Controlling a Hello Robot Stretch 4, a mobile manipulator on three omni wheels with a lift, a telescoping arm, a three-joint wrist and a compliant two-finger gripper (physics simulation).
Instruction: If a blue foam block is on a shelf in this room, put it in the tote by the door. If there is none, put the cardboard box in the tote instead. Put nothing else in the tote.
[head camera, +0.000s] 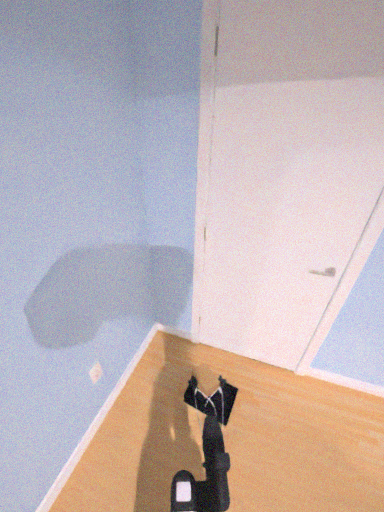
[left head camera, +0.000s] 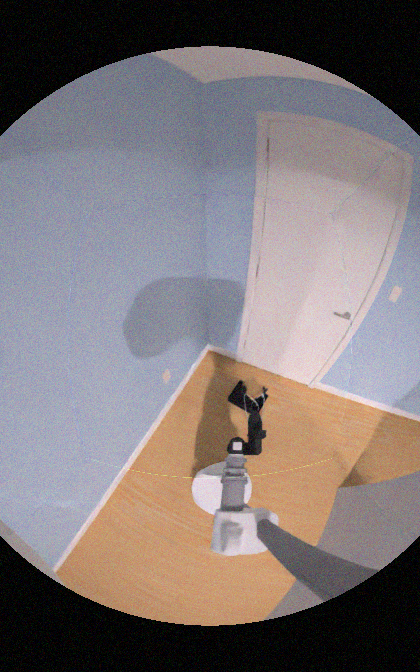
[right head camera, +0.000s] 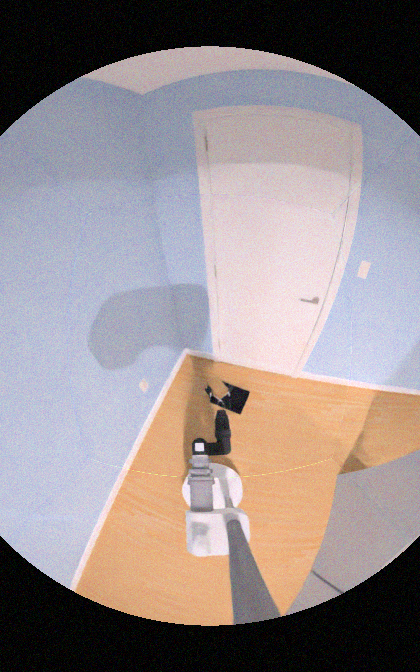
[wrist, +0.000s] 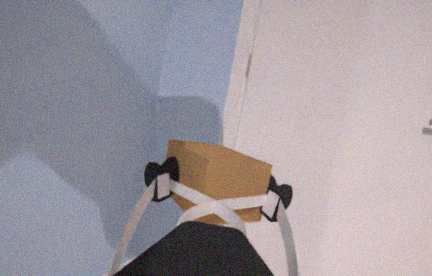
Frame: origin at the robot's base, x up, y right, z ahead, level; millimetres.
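Seen in the pictures: gripper, fingertip midpoint: (head camera: 206, 375).
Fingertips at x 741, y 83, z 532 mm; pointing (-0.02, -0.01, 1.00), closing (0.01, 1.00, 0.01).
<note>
Offsets run from my fingertips to a thing's top centre. "spot": to the spot under its first point.
The brown cardboard box @[dx +31, dy -6, dz -17 mm] (head camera: 206, 381) (left head camera: 255, 388) (right head camera: 218, 388) (wrist: 230, 172) is between the two fingertips of my gripper (head camera: 207, 383) (left head camera: 253, 389) (right head camera: 219, 390) (wrist: 217, 179), which is shut on it. The box is tilted in the wrist view. The black tote @[spot: dx -766, dy +243, dz +276 mm] (head camera: 231, 396) (left head camera: 237, 399) (right head camera: 241, 398) is on the floor by the door; in the head views it lies partly behind the gripper and the box. Its inside is mostly hidden, and how high the box is above it is hard to tell. No blue foam block shows.
The white door (head camera: 280, 175) (left head camera: 305, 240) (right head camera: 272, 225) (wrist: 345, 150) is behind the tote. A blue wall (head camera: 75, 175) (left head camera: 100, 250) (right head camera: 75, 240) runs along the left and meets the door wall in a corner. A large grey surface (left head camera: 370, 520) (right head camera: 370, 515) stands at the lower right.
</note>
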